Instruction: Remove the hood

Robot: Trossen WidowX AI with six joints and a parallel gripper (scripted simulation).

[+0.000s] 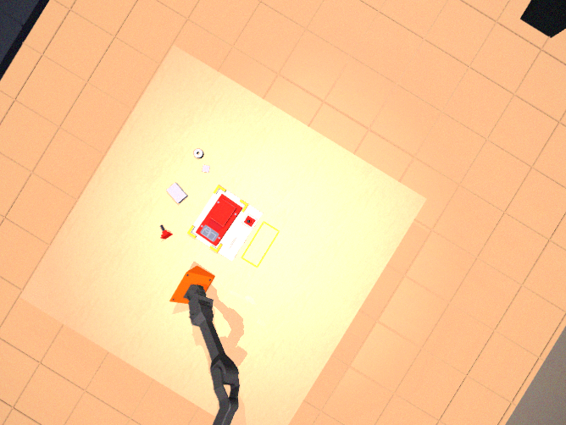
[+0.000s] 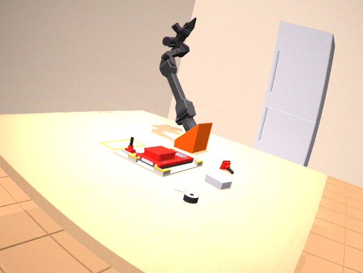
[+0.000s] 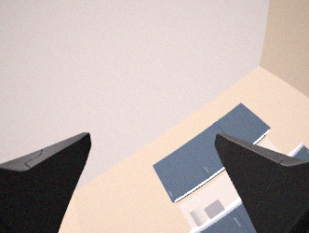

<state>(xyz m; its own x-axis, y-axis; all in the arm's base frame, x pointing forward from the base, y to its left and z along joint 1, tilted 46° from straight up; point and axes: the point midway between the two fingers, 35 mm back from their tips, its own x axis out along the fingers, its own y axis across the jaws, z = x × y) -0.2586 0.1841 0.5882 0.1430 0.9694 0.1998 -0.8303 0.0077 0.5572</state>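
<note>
My gripper tip is now 59 cm short of the red hood, 35 cm to the right of it and 60 cm above it. From my gripper tip the other things lie so: black wheel 75 cm ahead, 58 cm to the left, 63 cm below.
</note>
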